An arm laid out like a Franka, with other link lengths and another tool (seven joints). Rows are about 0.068 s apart.
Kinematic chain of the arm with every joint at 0, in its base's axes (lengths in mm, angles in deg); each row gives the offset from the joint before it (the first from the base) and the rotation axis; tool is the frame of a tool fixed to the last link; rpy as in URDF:
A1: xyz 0 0 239.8 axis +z
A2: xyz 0 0 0 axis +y
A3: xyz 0 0 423.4 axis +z
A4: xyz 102.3 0 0 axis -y
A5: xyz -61.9 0 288 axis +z
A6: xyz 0 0 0 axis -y
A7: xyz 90.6 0 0 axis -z
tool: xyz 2 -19 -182.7 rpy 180 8.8 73.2
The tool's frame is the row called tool.
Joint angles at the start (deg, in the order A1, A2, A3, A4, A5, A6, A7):
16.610 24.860 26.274 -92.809 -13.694 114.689 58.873
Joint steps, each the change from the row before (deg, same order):
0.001 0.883 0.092 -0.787 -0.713 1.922 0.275
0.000 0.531 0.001 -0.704 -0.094 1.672 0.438
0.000 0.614 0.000 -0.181 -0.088 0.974 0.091
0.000 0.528 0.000 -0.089 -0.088 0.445 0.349
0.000 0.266 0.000 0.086 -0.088 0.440 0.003
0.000 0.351 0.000 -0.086 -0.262 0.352 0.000
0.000 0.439 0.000 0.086 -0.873 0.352 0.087
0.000 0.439 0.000 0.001 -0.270 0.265 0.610
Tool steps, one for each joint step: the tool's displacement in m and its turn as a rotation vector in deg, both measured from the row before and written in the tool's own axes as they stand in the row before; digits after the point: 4 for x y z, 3 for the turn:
0.0059 0.0008 0.0104 -0.227 0.386 -0.281
0.0041 -0.0003 0.0071 0.166 0.583 0.204
0.0037 0.0007 0.0057 0.186 0.325 -0.028
0.0022 0.0005 0.0052 0.262 -0.044 0.244
0.0021 0.0009 0.0014 -0.022 0.299 -0.020
0.0014 0.0007 0.0035 -0.049 -0.039 -0.147
0.0019 0.0025 0.0033 -0.580 -0.063 -0.257
0.0015 0.0007 0.0041 0.093 -0.106 0.457

